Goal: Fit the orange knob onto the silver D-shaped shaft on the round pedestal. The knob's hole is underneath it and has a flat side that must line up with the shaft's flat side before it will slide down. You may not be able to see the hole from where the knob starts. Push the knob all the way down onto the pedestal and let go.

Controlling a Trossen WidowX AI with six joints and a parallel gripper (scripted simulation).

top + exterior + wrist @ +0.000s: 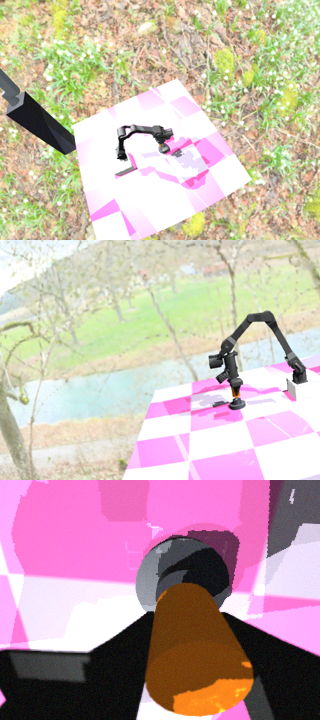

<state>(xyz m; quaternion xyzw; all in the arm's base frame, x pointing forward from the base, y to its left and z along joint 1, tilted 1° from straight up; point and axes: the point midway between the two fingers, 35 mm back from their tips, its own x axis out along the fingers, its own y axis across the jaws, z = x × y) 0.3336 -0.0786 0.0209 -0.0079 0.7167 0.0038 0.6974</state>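
My gripper tip is 3 cm below the orange knob. The rest, counted from my gripper tip: round pedestal (4 cm below).
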